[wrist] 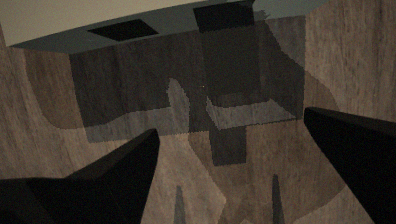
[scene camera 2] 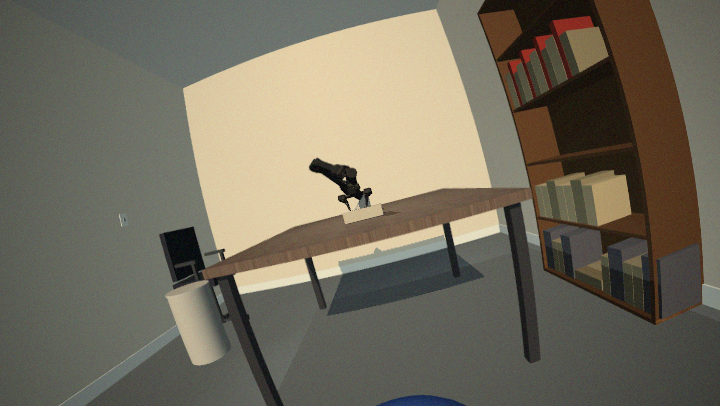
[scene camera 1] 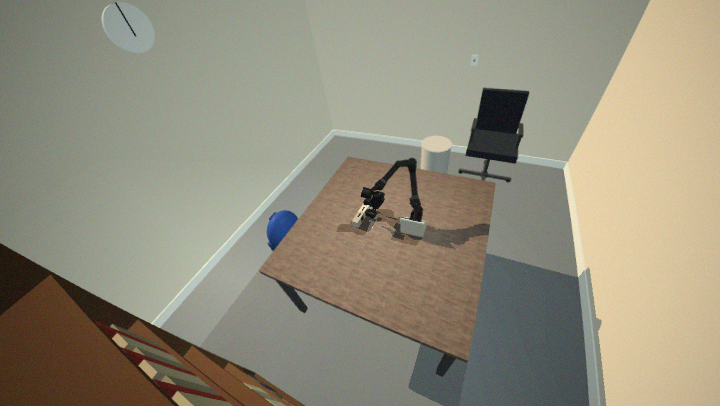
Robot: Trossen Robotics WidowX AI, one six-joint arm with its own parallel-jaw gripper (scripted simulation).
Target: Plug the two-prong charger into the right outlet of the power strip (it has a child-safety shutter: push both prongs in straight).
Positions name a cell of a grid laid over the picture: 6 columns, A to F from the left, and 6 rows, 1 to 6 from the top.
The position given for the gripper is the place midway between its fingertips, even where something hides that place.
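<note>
Gripper (wrist: D4) open, holding nothing. Boxy charger (wrist: D2) visible.
</note>
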